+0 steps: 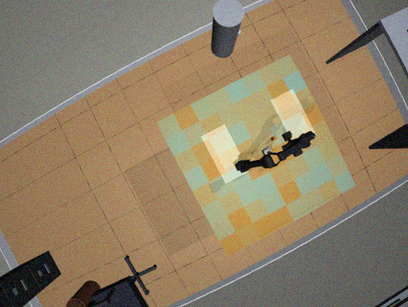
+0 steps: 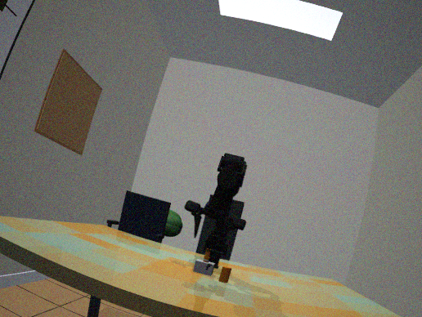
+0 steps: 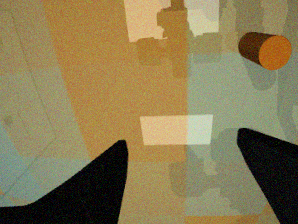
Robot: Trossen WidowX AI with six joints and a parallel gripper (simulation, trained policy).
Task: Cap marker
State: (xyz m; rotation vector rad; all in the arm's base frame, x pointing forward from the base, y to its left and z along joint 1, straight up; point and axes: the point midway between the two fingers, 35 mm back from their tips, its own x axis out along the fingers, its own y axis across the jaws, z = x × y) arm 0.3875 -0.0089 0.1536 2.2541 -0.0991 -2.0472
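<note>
Now: the orange cap 9 cm below my gripper tip, 8 cm to the left of it and 4 cm behind it. The rest, counted from my gripper tip: holder block 14 cm behind, 10 cm below, 1 cm to the left.
</note>
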